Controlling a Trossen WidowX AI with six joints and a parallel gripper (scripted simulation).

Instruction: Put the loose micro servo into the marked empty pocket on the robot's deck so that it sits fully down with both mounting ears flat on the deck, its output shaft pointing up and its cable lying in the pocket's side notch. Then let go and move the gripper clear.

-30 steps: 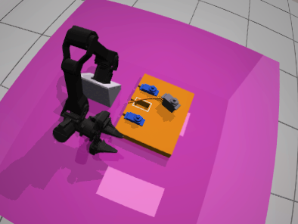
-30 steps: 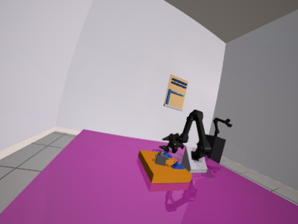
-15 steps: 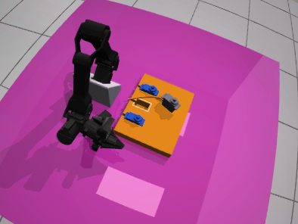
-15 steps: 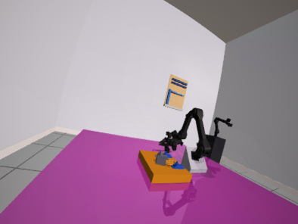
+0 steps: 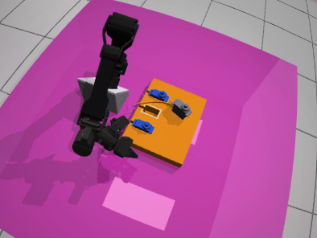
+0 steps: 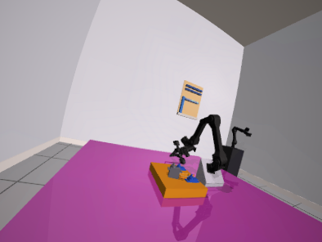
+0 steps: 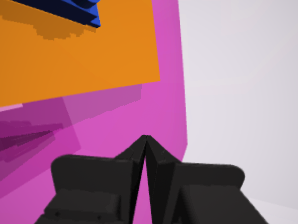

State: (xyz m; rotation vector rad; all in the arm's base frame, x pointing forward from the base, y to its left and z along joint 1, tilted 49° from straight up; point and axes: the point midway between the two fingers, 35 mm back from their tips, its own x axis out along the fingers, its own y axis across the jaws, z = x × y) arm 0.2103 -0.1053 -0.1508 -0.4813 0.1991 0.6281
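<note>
Now: gripper tip 5 cm short of the orange deck, 21 cm to the right of it and 7 cm above it.
</note>
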